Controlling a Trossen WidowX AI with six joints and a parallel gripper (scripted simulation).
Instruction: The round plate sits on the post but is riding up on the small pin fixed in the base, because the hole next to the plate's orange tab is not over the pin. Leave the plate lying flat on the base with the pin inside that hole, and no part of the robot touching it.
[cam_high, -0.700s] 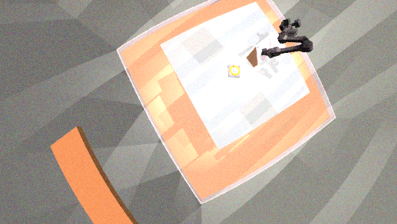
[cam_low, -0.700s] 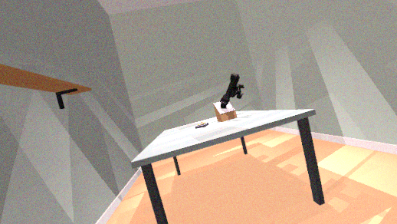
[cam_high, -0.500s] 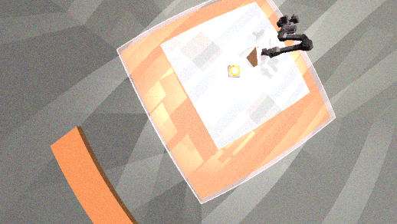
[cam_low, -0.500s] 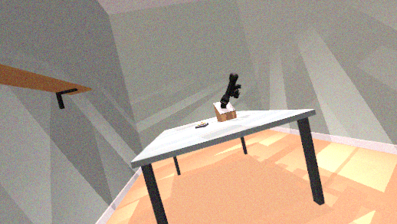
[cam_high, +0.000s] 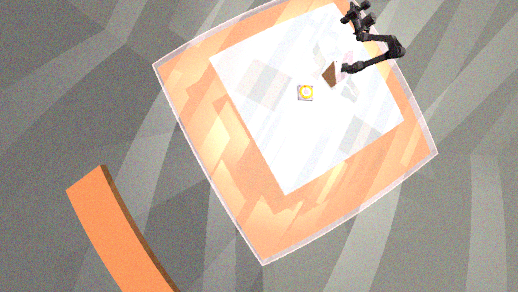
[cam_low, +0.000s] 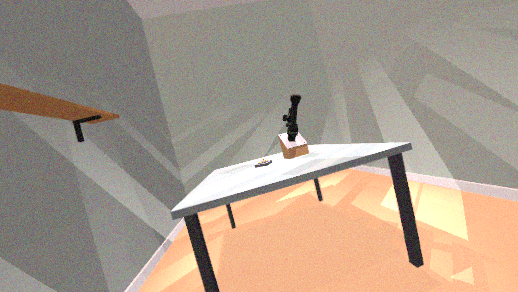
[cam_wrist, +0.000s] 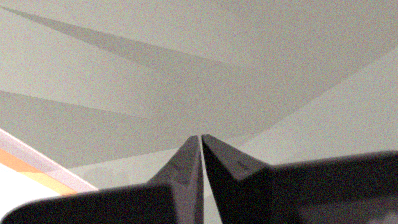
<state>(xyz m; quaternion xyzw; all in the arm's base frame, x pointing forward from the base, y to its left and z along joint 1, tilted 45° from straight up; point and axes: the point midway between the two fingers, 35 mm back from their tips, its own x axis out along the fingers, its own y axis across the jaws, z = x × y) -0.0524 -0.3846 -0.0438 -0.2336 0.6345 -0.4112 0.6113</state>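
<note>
The grey square base lies 410 mm ahead of my gripper tip, 390 mm to the left of it and 350 mm below it.
</note>
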